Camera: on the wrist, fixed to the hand. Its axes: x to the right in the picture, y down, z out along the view.
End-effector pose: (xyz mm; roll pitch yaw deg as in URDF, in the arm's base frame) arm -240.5 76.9 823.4 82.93 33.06 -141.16
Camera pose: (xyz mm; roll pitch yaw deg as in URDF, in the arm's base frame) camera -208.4 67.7 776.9 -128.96 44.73 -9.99
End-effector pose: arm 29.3 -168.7 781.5 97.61 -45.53 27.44
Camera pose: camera 43.0 -117.7 759.4 125.99 28.91 84.12
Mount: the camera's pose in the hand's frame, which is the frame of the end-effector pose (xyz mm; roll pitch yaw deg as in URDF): 9.2 -45.7 -33.2 -0.22 39.40 -90.60
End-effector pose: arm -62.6 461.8 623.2 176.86 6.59 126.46
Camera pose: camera -108.3 443.8 652.6 -172.02 -36.05 -147.78
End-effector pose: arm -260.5 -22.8 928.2 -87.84 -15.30 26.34
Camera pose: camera -247.6 -55.3 973.5 23.01 -46.02 -80.85
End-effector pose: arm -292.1 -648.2 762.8 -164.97 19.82 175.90
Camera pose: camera -318.1 -682.0 801.0 -148.53 -50.17 -118.85
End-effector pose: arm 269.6 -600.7 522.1 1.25 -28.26 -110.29
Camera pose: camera 219.0 -607.9 496.3 35.21 35.28 -178.63
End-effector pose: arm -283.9 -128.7 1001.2 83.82 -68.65 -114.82
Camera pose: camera -279.0 -185.0 991.9 102.28 18.19 -79.60
